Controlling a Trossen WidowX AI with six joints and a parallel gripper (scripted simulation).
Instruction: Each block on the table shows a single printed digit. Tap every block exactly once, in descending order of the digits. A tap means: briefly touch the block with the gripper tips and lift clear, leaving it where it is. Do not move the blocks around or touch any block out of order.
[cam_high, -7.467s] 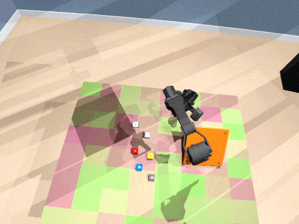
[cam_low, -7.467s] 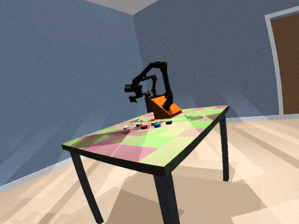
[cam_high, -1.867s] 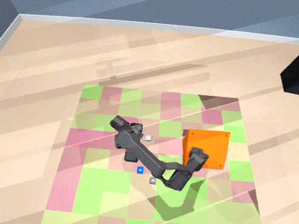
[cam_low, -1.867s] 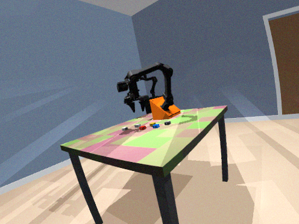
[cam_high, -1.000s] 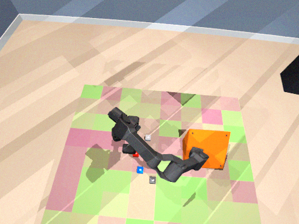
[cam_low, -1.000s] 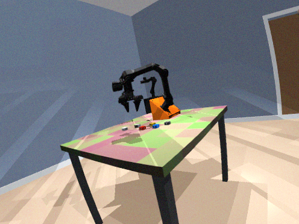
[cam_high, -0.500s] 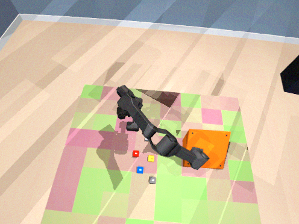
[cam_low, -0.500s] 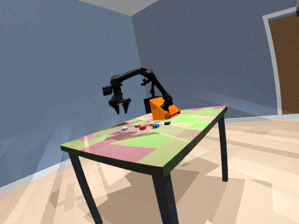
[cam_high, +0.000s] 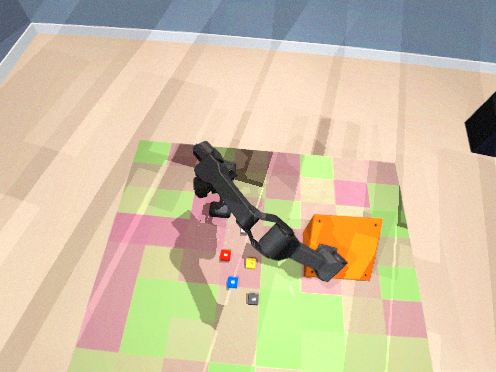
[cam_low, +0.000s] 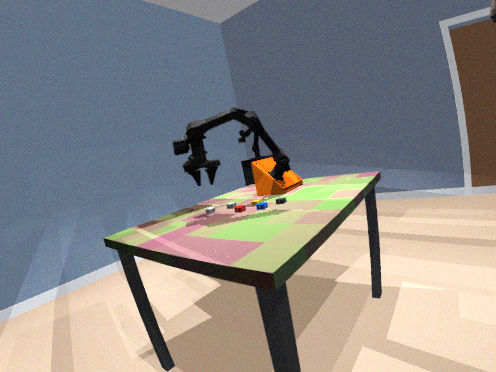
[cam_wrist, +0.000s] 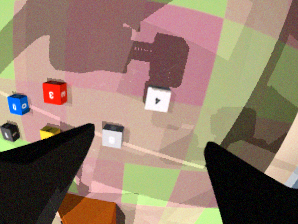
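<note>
Right now my gripper tip is 90 mm past the grey block, 40 mm to the right of it and 110 mm above it. The rest, counted from my gripper tip: yellow block 130 mm behind, 160 mm to the left, 110 mm below; then white block 10 mm to the right, 110 mm below; then red block 40 mm behind, 150 mm to the left, 110 mm below.
</note>
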